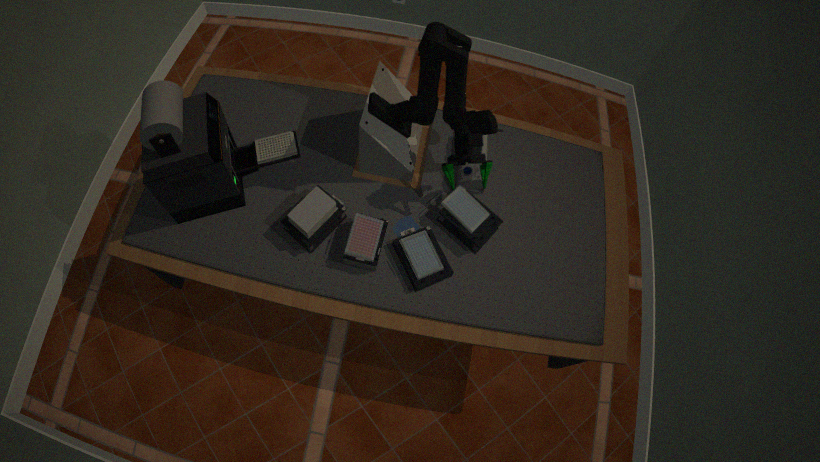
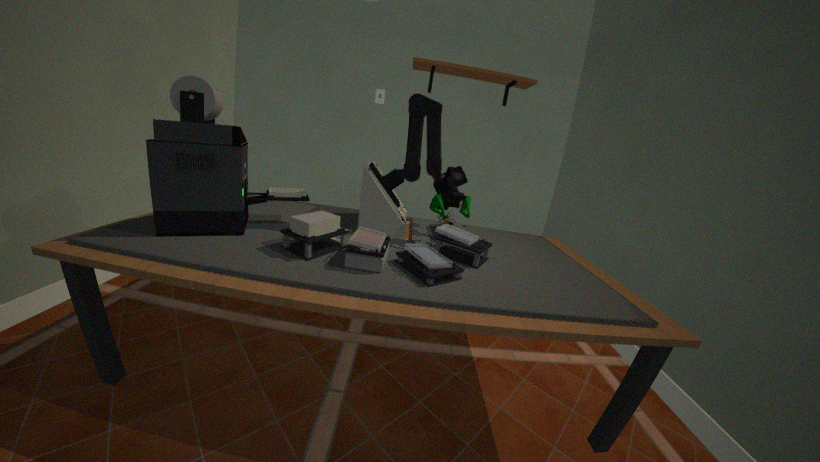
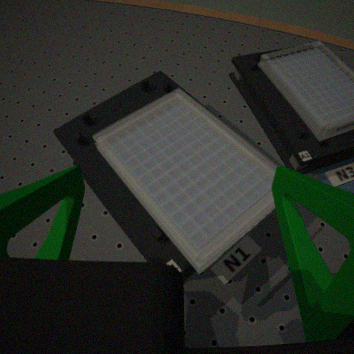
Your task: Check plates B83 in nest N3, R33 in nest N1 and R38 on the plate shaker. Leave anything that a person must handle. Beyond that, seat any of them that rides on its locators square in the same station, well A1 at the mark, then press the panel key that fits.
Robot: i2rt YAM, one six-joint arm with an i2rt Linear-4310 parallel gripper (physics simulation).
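My gripper [image 1: 468, 185] [image 2: 455, 219] [image 3: 177, 176] is open, with green fingers above and on either side of the clear-lidded plate [image 1: 467, 210] [image 2: 457, 234] [image 3: 187, 175] in nest N1 [image 1: 477, 243] [image 3: 82, 127]. Dark locators show beyond the plate's far end; it lies toward the N1 label. Another lidded plate [image 1: 421, 253] [image 2: 428, 255] [image 3: 315, 85] is on nest N3 [image 1: 427, 284] [image 3: 270, 125], its A1 mark visible. A reddish plate [image 1: 365, 236] [image 2: 368, 239] is on a pale block [image 2: 365, 262], possibly the shaker. Plate codes and panel key labels are unreadable.
A thick white plate [image 1: 312, 211] [image 2: 314, 223] is on a raised dark stand. A dark machine [image 1: 192, 172] [image 2: 197, 183] with a white roll [image 1: 162, 109] [image 2: 192, 94] stands left, its tray holding a pale plate [image 1: 275, 147] [image 2: 286, 191]. A slanted white board [image 1: 387, 140] [image 2: 375, 200] stands beside the arm.
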